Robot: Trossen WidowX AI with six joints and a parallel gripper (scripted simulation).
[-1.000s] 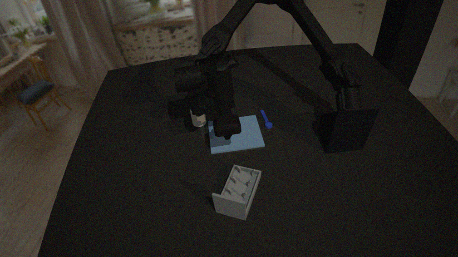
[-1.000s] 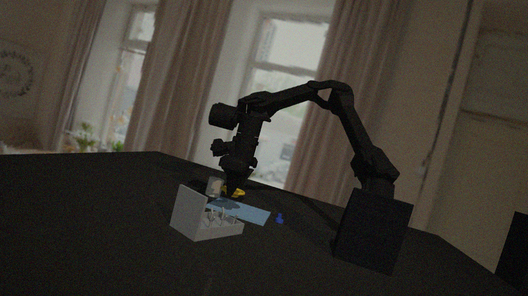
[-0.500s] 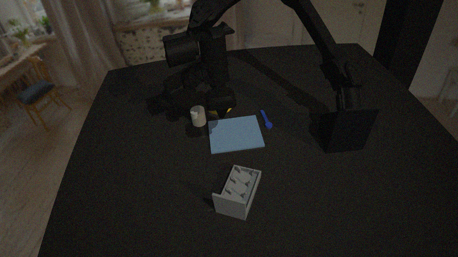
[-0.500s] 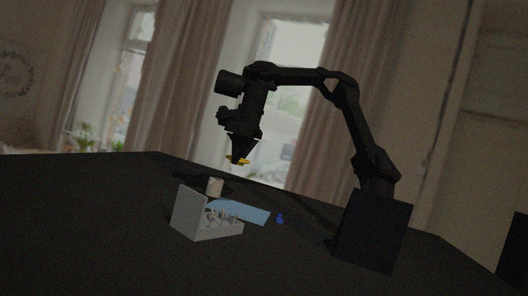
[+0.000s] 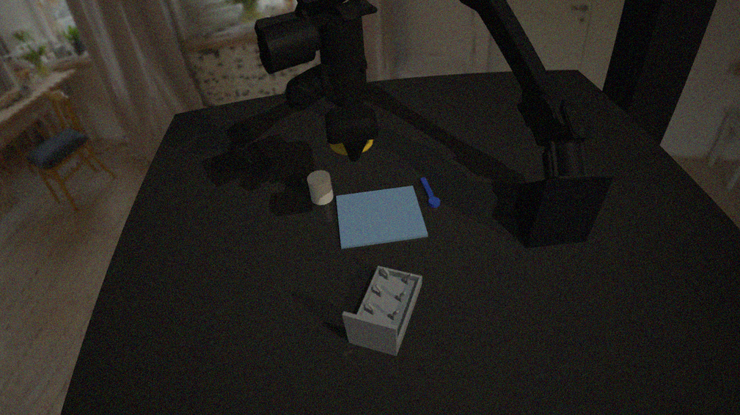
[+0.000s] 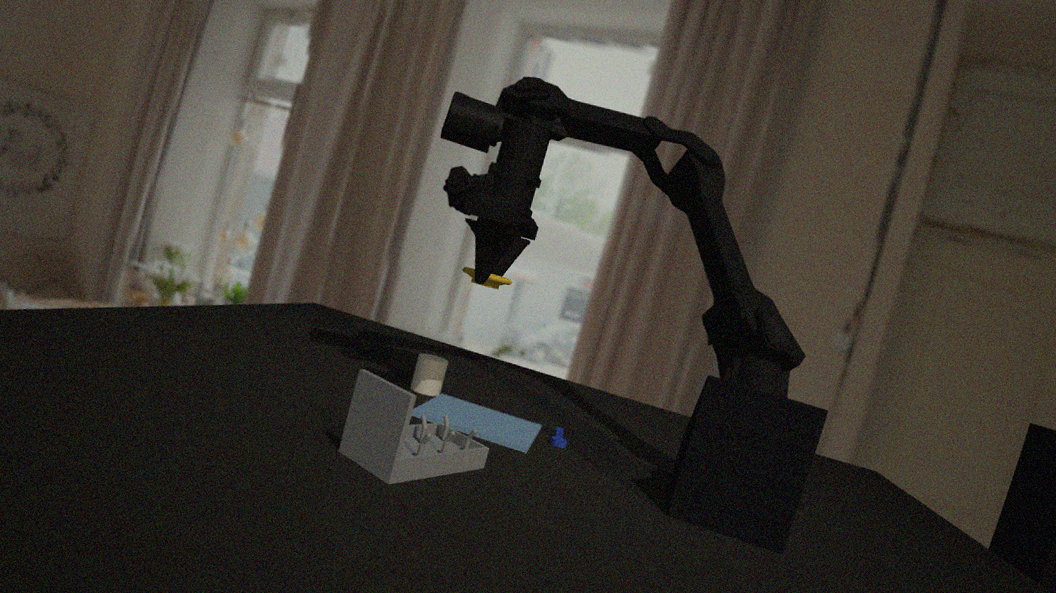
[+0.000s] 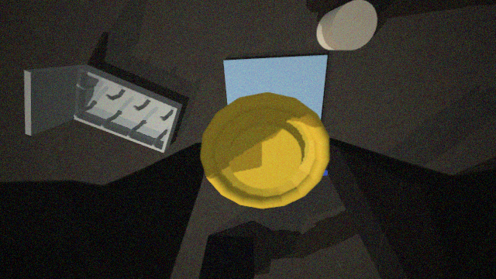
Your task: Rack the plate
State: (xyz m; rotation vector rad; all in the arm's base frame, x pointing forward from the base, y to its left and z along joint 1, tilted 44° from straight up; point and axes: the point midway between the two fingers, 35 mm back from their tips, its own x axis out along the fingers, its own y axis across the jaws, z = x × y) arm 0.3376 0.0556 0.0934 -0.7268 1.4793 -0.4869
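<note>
Right now the dish rack is 170 mm to the left of my gripper tip, 150 mm below it and 40 mm behind it. From my gripper tip the other things lie so: light blue mat 170 mm below, 30 mm to the right, 30 mm behind; then yellow plate 10 mm above; then white cup 150 mm below, 90 mm to the right, 80 mm ahead.
</note>
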